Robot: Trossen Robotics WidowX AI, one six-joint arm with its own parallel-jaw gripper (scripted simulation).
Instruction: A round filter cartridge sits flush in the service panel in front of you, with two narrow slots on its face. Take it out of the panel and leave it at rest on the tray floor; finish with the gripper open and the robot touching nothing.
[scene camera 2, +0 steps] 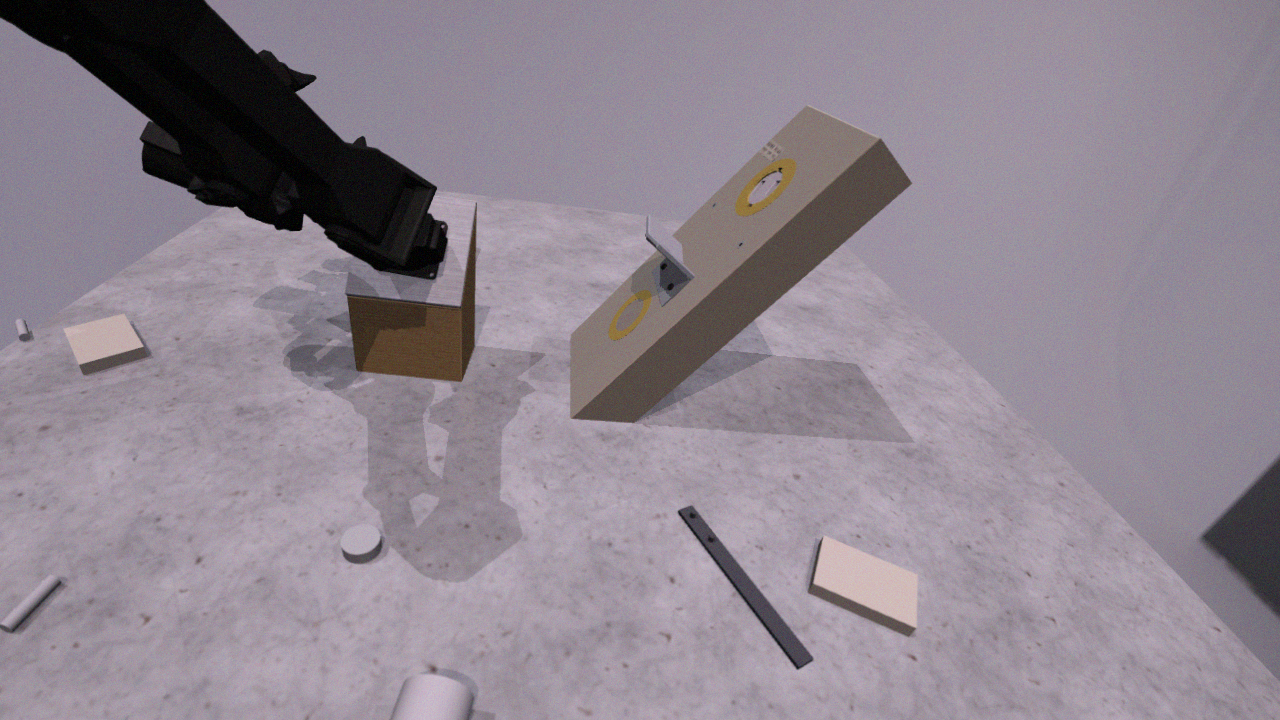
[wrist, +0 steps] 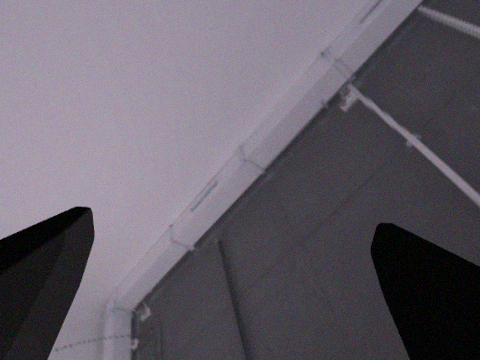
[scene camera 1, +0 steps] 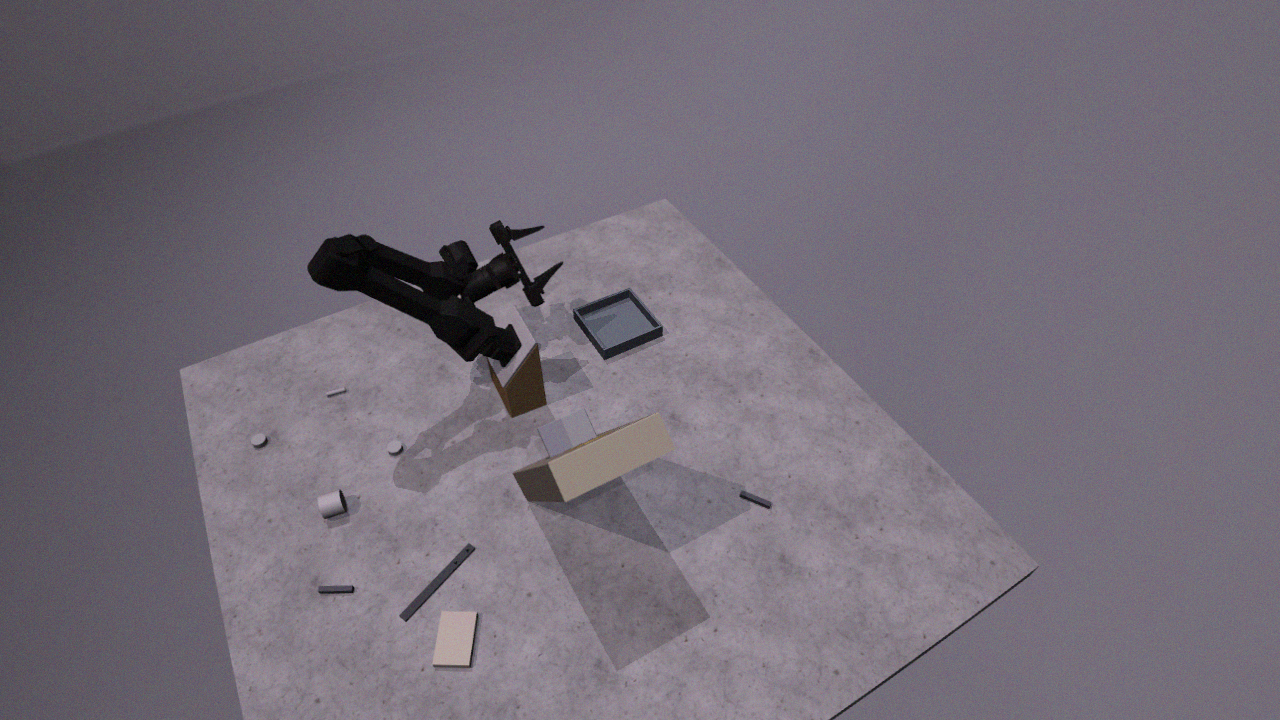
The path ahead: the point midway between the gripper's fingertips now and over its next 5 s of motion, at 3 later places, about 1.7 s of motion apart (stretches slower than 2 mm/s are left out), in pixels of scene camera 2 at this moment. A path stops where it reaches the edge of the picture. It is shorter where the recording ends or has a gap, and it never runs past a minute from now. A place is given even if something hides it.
My gripper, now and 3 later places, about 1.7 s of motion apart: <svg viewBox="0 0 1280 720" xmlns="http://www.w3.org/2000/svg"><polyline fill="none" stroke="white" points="338,109 722,140 762,183 769,190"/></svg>
